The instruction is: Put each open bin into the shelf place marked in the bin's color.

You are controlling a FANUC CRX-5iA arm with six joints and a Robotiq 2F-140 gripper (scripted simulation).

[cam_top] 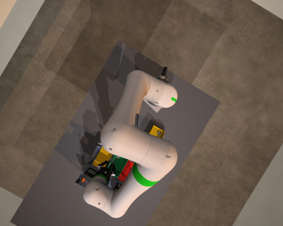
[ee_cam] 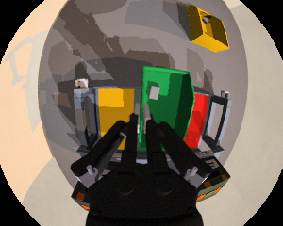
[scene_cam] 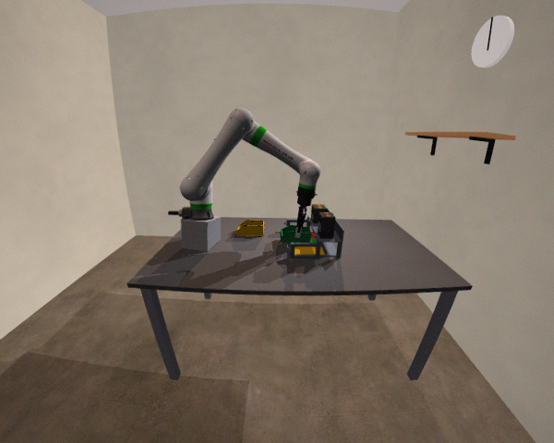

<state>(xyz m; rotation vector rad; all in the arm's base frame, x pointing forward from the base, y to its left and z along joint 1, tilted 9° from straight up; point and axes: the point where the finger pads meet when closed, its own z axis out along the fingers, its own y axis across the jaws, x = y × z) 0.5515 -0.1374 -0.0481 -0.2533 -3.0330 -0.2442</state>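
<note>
Now: hand 50 mm to the right of the green bin and 40 mm above it. The rest, counted from my hand: yellow-marked place 90 mm below, 70 mm to the right, 40 mm ahead; then red mark 150 mm to the left, 90 mm below, 70 mm ahead; then yellow bin 250 mm behind, 240 mm to the left, 60 mm below.
</note>
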